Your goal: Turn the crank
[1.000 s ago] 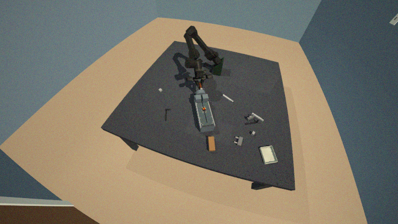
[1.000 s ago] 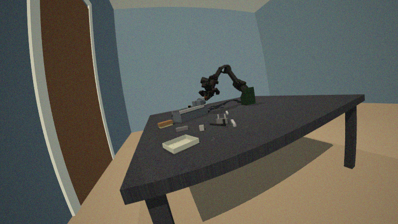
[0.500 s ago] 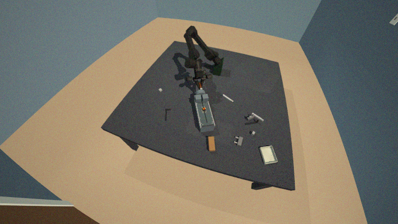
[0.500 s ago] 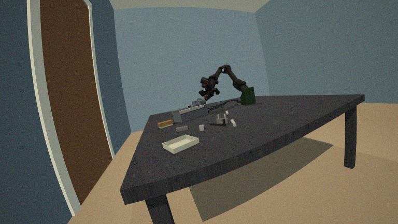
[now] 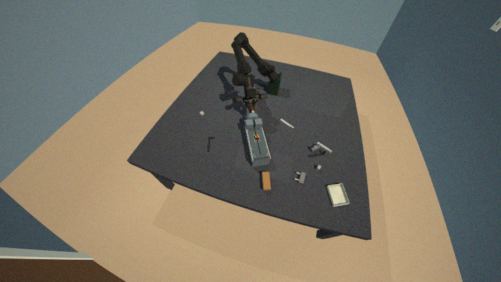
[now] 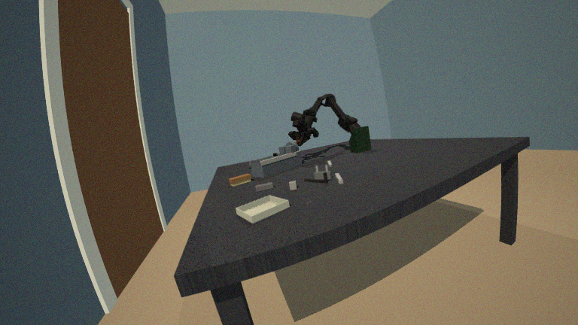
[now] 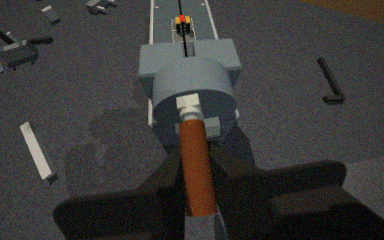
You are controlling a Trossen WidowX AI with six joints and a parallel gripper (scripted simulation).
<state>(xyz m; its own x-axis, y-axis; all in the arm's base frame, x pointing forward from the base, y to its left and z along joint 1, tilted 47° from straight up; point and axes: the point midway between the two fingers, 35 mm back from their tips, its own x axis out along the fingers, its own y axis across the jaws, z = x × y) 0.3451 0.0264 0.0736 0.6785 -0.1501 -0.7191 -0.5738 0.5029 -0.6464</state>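
Now: the crank 10 mm above my gripper tip. From my gripper tip the other things lie so: orange crank handle (20 mm above, 10 mm to the right, 10 mm behind); red pointer (140 mm ahead, 90 mm to the left, 10 mm below); orange block (320 mm ahead, 220 mm to the left, 80 mm below).
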